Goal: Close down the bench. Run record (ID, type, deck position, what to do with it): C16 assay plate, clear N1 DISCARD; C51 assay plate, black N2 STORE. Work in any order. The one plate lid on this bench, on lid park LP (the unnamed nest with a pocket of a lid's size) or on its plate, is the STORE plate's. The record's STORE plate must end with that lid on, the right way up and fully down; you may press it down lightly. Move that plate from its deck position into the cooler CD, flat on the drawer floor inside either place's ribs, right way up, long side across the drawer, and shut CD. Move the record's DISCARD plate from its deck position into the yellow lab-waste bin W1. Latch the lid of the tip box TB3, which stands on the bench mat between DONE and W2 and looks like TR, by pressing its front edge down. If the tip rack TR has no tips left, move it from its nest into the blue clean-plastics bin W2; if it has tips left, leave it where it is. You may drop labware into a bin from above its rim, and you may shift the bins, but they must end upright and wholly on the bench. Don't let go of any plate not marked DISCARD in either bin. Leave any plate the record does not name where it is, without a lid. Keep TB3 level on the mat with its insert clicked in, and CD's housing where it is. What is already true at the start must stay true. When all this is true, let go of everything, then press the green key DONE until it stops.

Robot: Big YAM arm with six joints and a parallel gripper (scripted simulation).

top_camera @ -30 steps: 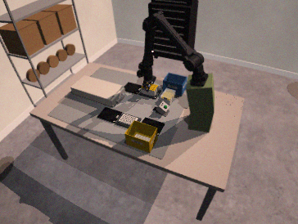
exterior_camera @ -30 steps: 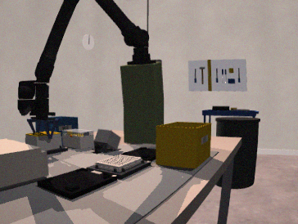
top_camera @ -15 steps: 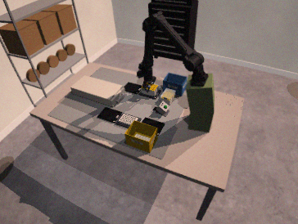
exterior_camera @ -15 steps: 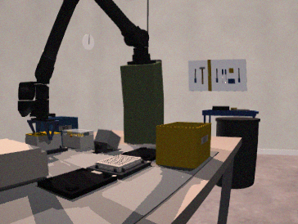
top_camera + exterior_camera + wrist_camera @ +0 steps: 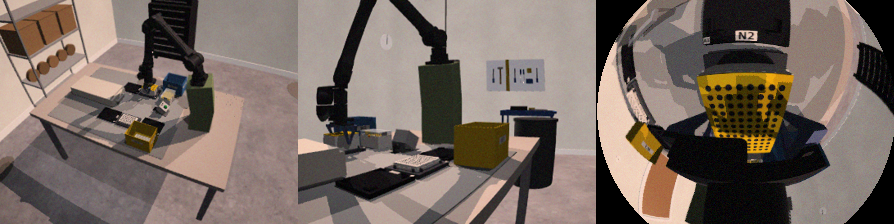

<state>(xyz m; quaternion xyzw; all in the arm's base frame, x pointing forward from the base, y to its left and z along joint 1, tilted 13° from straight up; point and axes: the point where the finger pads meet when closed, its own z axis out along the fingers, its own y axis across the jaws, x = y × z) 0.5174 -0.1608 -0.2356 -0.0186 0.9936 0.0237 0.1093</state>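
Right now the yellow-topped tip rack TR is 10 mm to the right of my hand and 10 mm above it. Also, from my hand: tip box TB3: 180 mm behind, 20 mm to the left; black nest N2: 180 mm ahead, 40 mm below; blue bin W2: 180 mm behind, 140 mm to the right.
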